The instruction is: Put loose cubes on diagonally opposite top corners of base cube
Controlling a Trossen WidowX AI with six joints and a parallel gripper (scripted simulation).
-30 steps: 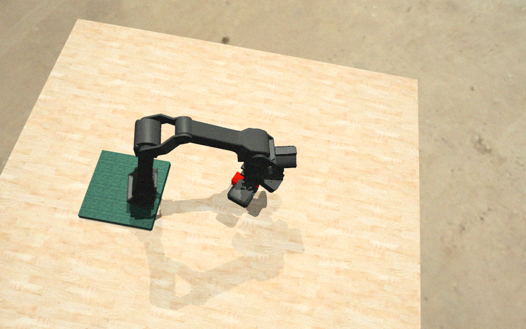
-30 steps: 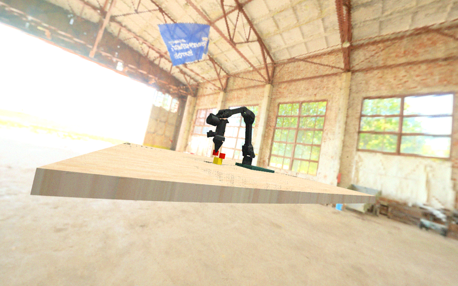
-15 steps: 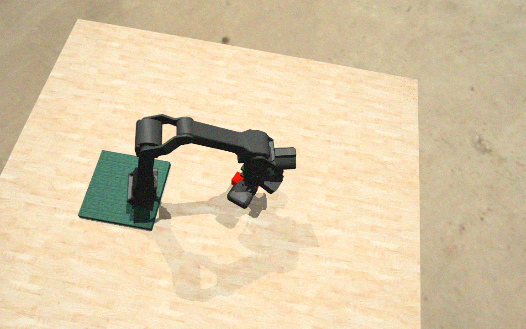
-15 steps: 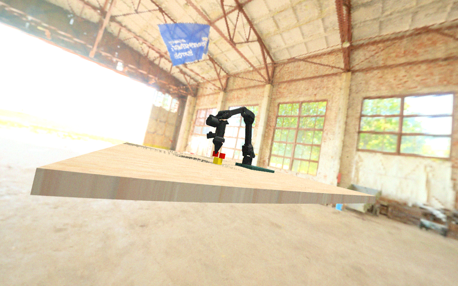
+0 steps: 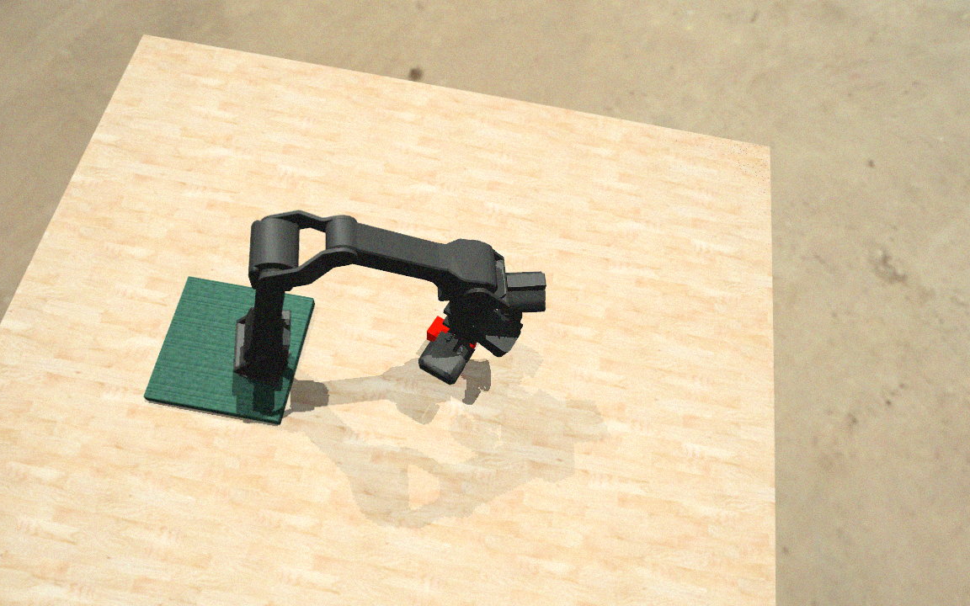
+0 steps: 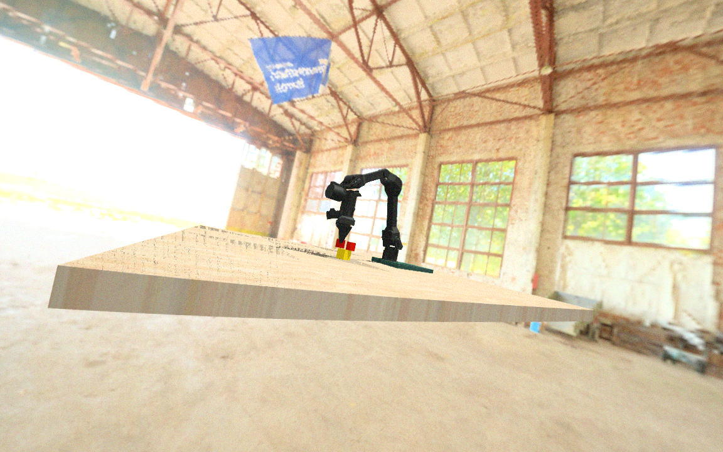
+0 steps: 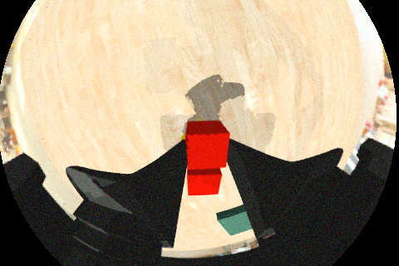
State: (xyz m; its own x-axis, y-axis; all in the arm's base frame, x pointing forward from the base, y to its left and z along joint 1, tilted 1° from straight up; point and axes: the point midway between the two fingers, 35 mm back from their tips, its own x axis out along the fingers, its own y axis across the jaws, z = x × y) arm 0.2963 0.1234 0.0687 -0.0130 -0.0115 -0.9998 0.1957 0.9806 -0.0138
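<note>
The yellow base cube lies 40 mm below my gripper tip, 20 mm behind it and 10 mm to the left of it.
</note>
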